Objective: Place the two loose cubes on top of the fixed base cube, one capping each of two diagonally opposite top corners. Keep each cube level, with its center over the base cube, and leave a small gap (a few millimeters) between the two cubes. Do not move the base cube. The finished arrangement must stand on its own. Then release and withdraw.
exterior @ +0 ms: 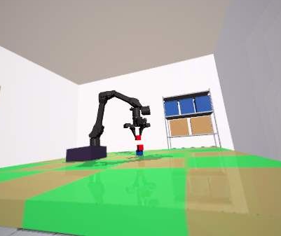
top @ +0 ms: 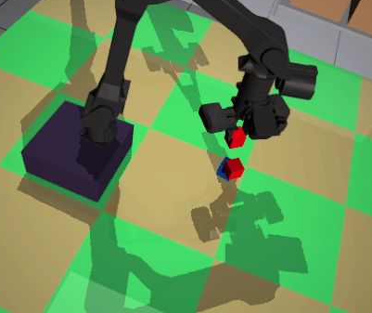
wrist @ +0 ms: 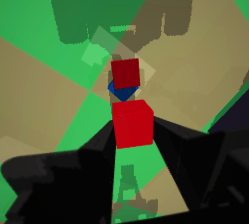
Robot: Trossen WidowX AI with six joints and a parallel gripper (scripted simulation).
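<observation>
The blue base cube is 100 mm below my gripper tip, 10 mm to the right of it and 10 mm ahead of it.
</observation>
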